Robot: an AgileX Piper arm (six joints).
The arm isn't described. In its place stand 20 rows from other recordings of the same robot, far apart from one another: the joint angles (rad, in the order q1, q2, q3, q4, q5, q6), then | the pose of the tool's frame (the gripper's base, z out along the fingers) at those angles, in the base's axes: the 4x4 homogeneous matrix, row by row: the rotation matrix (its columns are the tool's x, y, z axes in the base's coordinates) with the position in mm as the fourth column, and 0 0 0 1 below.
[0.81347, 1.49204, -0.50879, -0.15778, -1.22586, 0.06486] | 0.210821 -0.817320 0.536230 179.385; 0.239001 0.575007 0.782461 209.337; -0.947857 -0.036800 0.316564 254.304; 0 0 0 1
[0.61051, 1.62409, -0.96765, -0.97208, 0.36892, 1.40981] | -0.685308 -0.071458 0.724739 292.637; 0.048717 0.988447 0.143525 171.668; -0.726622 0.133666 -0.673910 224.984; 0 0 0 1
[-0.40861, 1.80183, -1.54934, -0.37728, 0.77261, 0.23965] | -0.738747 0.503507 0.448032 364.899; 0.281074 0.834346 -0.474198 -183.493; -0.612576 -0.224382 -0.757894 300.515; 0 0 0 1
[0.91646, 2.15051, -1.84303, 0.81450, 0.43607, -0.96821] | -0.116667 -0.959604 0.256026 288.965; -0.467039 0.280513 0.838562 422.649; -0.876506 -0.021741 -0.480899 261.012; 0 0 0 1
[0.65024, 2.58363, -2.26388, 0.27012, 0.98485, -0.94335] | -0.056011 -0.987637 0.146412 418.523; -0.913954 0.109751 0.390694 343.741; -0.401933 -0.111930 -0.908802 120.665; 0 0 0 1
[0.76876, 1.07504, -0.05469, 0.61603, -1.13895, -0.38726] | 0.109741 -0.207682 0.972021 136.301; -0.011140 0.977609 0.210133 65.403; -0.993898 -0.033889 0.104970 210.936; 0 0 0 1
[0.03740, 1.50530, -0.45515, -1.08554, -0.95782, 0.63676] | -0.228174 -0.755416 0.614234 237.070; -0.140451 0.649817 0.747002 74.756; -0.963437 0.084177 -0.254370 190.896; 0 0 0 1
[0.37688, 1.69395, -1.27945, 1.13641, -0.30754, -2.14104] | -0.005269 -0.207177 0.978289 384.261; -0.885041 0.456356 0.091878 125.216; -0.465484 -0.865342 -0.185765 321.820; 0 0 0 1
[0.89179, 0.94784, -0.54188, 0.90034, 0.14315, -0.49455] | -0.556315 -0.674138 0.485851 114.304; -0.072024 0.621595 0.780020 157.834; -0.827844 0.398944 -0.394357 281.294; 0 0 0 1
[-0.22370, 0.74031, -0.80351, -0.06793, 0.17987, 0.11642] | -0.016717 0.234776 0.971906 149.081; 0.054628 0.970804 -0.233570 -35.050; -0.998367 0.049189 -0.029054 398.657; 0 0 0 1
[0.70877, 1.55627, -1.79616, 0.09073, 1.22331, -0.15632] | -0.501471 -0.757632 0.417756 239.120; -0.594040 0.652566 0.470397 215.231; -0.629002 -0.012274 -0.777307 436.581; 0 0 0 1
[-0.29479, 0.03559, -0.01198, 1.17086, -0.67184, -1.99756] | -0.392387 0.724960 0.566096 20.892; -0.563131 0.297283 -0.771042 -60.867; -0.727266 -0.621334 0.291598 236.051; 0 0 0 1
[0.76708, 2.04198, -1.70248, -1.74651, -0.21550, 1.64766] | -0.120524 -0.840535 0.528180 343.889; -0.255696 0.540392 0.801621 358.128; -0.959215 -0.038439 -0.280052 290.309; 0 0 0 1
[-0.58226, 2.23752, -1.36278, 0.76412, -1.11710, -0.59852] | -0.033747 0.953221 0.300386 359.331; -0.164851 0.291131 -0.942373 -304.343; -0.985741 -0.081321 0.147314 172.277; 0 0 0 1
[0.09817, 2.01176, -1.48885, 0.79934, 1.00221, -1.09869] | -0.641960 -0.745354 0.179820 406.532; -0.510755 0.590624 0.624734 95.277; -0.571854 0.309210 -0.759850 206.860; 0 0 0 1
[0.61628, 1.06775, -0.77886, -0.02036, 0.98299, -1.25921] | 0.323479 -0.891508 0.317136 149.436; -0.941309 -0.269027 0.203869 103.957; -0.096433 -0.364471 -0.926208 276.057; 0 0 0 1
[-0.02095, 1.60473, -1.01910, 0.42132, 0.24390, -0.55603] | -0.645790 -0.148681 0.748898 347.016; -0.131084 0.987883 0.083091 1.718; -0.752178 -0.044509 -0.657455 243.541; 0 0 0 1
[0.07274, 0.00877, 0.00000, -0.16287, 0.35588, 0.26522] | -0.269377 0.011986 0.962960 53.923; 0.092644 0.995607 0.013524 -1.225; -0.958568 0.092856 -0.269304 181.148; 0 0 0 1
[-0.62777, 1.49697, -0.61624, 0.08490, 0.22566, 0.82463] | 0.032063 0.899496 0.435751 208.977; 0.950064 0.107970 -0.292783 -149.522; -0.310405 0.423378 -0.851117 166.705; 0 0 0 1
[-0.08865, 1.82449, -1.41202, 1.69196, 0.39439, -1.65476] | -0.283565 -0.270745 0.919939 435.214; 0.068958 0.951075 0.301165 -3.836; -0.956470 0.148837 -0.251021 304.529; 0 0 0 1
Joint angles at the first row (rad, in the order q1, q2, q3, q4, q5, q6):
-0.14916, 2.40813, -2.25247, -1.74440, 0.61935, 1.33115
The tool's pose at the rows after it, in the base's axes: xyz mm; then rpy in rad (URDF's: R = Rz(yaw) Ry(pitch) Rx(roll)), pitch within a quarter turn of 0, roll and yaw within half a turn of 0:
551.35 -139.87 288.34 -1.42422 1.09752 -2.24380
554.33 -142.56 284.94 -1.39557 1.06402 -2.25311
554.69 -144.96 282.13 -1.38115 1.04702 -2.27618
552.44 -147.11 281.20 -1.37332 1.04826 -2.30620
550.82 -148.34 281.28 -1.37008 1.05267 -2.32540
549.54 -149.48 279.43 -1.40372 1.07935 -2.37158
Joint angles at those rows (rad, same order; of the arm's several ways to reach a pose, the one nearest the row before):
-0.15140, 2.45201, -2.31473, -1.74435, 0.66223, 1.26983
-0.15139, 2.48952, -2.36878, -1.74435, 0.69401, 1.22584
-0.15139, 2.51026, -2.39540, -1.74442, 0.72814, 1.20332
-0.15140, 2.51276, -2.39539, -1.74445, 0.76552, 1.20336
-0.15140, 2.51277, -2.39544, -1.74099, 0.78776, 1.20330
-0.15140, 2.51278, -2.39542, -1.70937, 0.80373, 1.20333

